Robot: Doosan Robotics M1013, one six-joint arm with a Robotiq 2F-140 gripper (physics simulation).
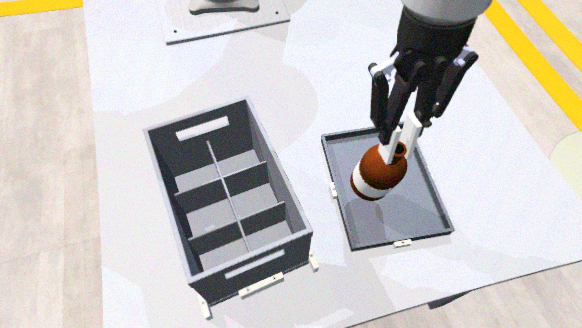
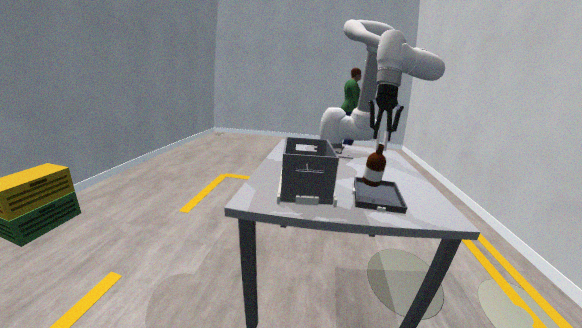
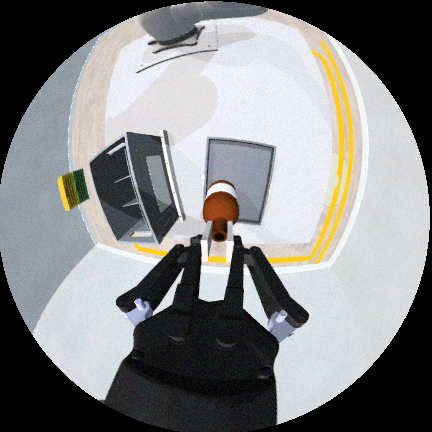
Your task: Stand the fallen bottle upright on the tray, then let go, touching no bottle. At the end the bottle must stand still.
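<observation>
The brown bottle with a white label is tilted, its neck up toward the gripper and its base low over the rear left part of the tray. My gripper is shut on the bottle's neck, with one white fingertip on each side. The grey tray lies flat on the table with a low rim all round. The frames do not show clearly whether the bottle's base touches the tray floor.
A dark crate with dividers stands left of the tray, its walls higher than the tray's rim. The arm's base plate is at the back of the table. A person in green stands behind the arm.
</observation>
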